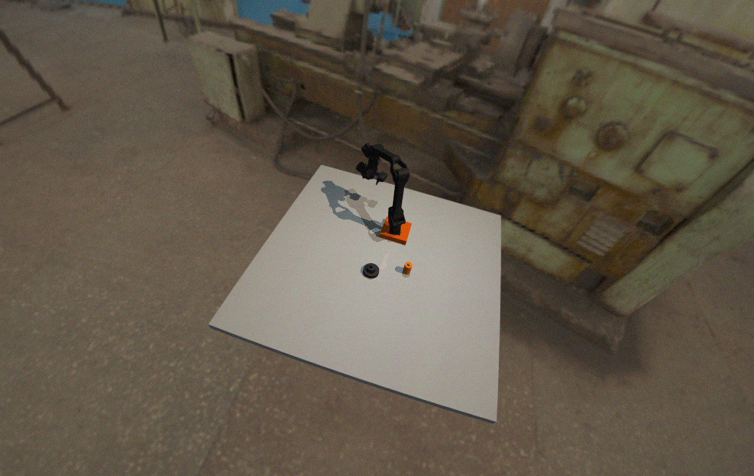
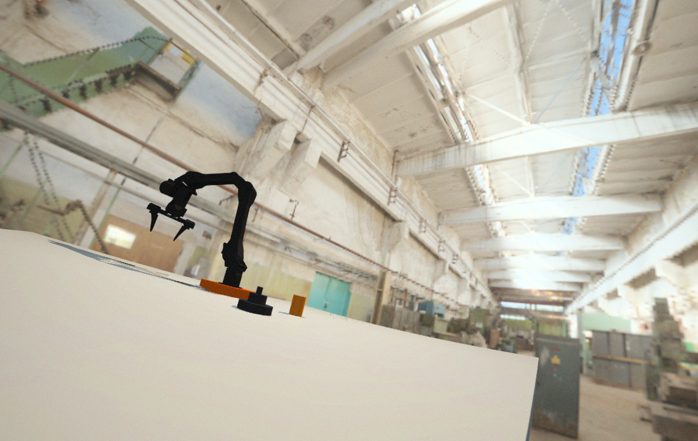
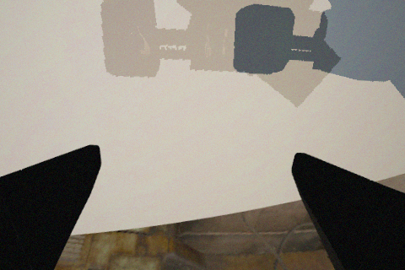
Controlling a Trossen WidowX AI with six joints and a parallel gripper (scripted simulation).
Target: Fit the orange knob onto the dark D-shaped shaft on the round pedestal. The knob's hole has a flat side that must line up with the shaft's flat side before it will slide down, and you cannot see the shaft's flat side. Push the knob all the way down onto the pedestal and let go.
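Right now my gripper tip is 530 mm short of the orange knob, 300 mm to the right of it and 100 mm above it. From my gripper tip the other things lie so: dark round pedestal 580 mm ahead, 110 mm to the left, 100 mm below.
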